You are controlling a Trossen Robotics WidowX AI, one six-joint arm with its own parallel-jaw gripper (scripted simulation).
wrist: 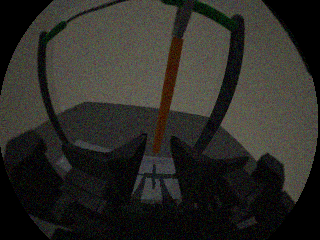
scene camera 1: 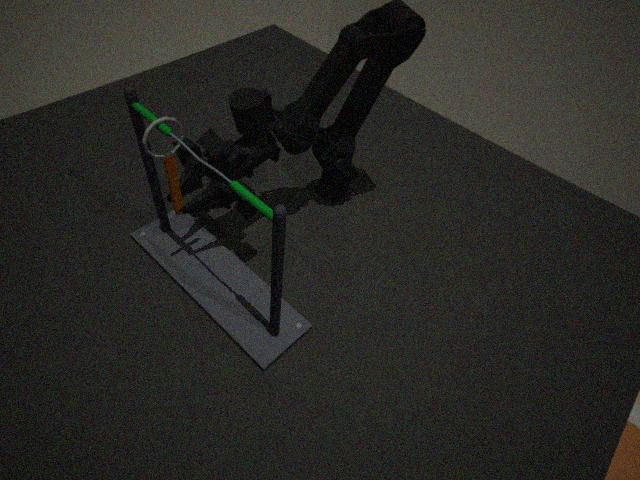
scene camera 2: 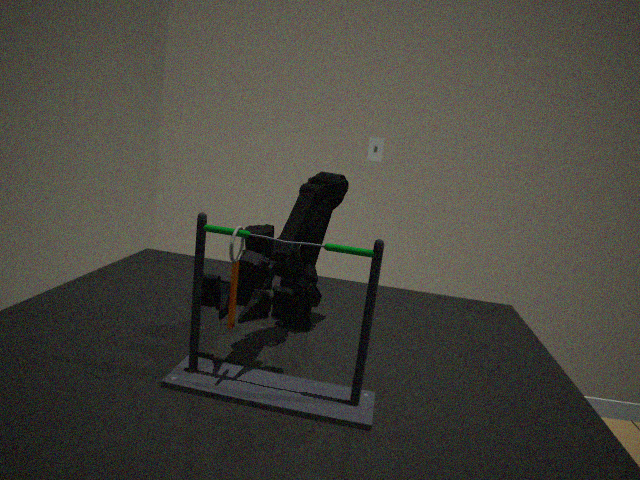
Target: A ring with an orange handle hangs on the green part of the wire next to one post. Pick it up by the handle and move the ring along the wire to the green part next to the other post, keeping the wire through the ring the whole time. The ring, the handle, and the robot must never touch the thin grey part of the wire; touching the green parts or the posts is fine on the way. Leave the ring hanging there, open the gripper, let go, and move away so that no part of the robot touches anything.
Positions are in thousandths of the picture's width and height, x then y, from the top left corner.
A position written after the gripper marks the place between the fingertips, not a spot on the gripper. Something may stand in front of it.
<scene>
gripper: wrist 498, 573; scene camera 1 273, 430; scene camera 2 359, 666
</scene>
